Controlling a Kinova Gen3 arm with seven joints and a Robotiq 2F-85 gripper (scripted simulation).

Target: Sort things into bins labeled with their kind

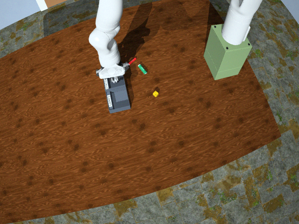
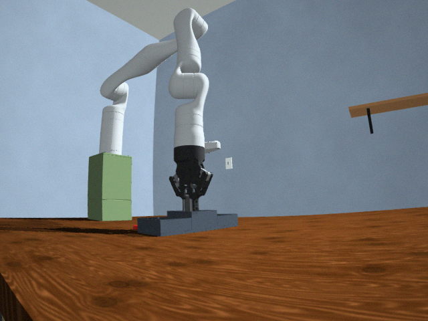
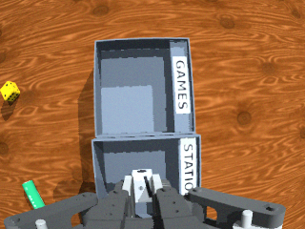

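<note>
Now: the yellow die 150 mm behind my hand, 90 mm to the left of it and 50 mm below it. From my hand the other things lie so: dark nut: 20 mm behind, 70 mm to the right, 40 mm below; then metal nut: 80 mm to the right, 40 mm below; then white domino: 10 mm below.
</note>
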